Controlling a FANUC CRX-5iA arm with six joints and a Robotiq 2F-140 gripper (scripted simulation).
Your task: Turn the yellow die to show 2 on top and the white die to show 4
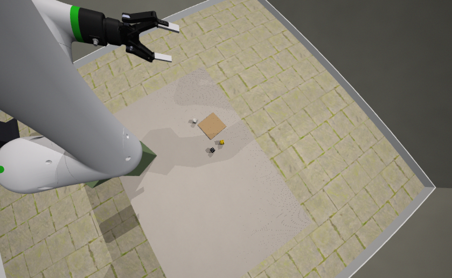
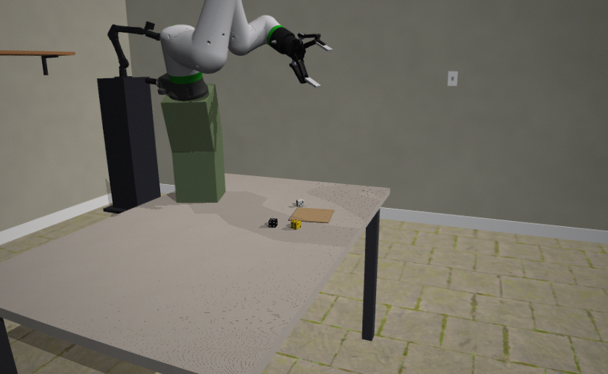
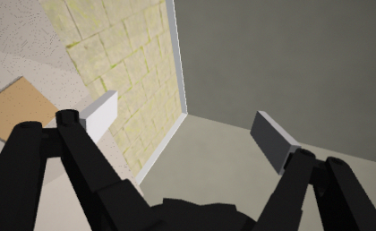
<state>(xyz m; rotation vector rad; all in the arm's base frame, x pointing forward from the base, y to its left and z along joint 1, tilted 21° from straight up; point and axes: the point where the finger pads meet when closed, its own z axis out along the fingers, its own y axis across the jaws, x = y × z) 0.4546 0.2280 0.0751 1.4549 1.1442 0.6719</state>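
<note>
Now: hand 6 cm past the black die, 33 cm to the left of it and 51 cm above it. Round my hand: tan mat: 3 cm ahead, 17 cm to the right, 52 cm below; then white die: 6 cm behind, 9 cm to the right, 51 cm below; then yellow die: 2 cm ahead, 31 cm to the right, 51 cm below.
</note>
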